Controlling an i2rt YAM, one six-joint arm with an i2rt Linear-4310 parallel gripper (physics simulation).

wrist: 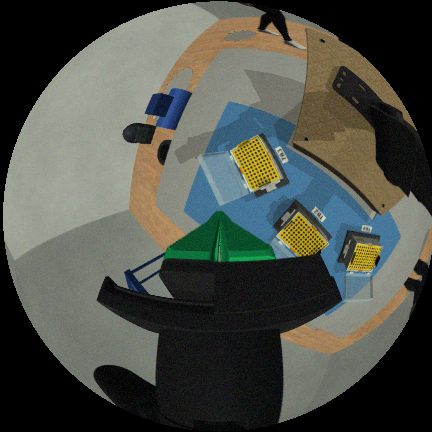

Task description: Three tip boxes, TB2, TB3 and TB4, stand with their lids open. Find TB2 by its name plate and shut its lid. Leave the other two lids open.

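Frame: origin at the arm's base, x ahead, y left, z up, level; centimetres.
Where they show: gripper, fingertip midpoint: (218, 216).
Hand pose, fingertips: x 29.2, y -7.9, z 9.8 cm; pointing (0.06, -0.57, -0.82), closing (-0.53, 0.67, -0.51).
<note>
After its pixels a point has its place.
The tip box TB2 (302, 234) @[x 30.8, y 5.7, z -13.6 cm], dark with a yellow tip grid, stands on the blue mat right of my fingers, beside its name plate (318, 214) @[x 24.8, y 6.3, z -19.1 cm]. Its clear open lid (281, 248) @[x 37.2, y 4.8, z -12.8 cm] is largely hidden behind my gripper. The tip box TB3 (258, 165) @[x 26.7, y -13.7, z -13.6 cm] stands further up the view, its clear lid (223, 178) @[x 33.7, y -17.1, z -9.2 cm] open to the left. The tip box TB4 (364, 256) @[x 19.4, y 25.1, z -13.6 cm] stands at the right, its clear lid (358, 286) @[x 24.6, y 30.4, z -9.5 cm] open toward the bottom of the view. My gripper (218, 216) @[x 29.2, y -7.9, z 9.8 cm] has green fingers, shut and empty, pointing between TB3 and TB2 and apart from both.
A brown board (345, 125) @[x 6.8, y -4.2, z -5.2 cm] with the black arm base (395, 145) stands at the upper right. The blue mat (202, 197) @[x 48.2, y -23.2, z -19.3 cm] lies on a grey table top with a wooden rim (142, 187). Blue and black objects are at the left edge, and a person's legs show at the top.
</note>
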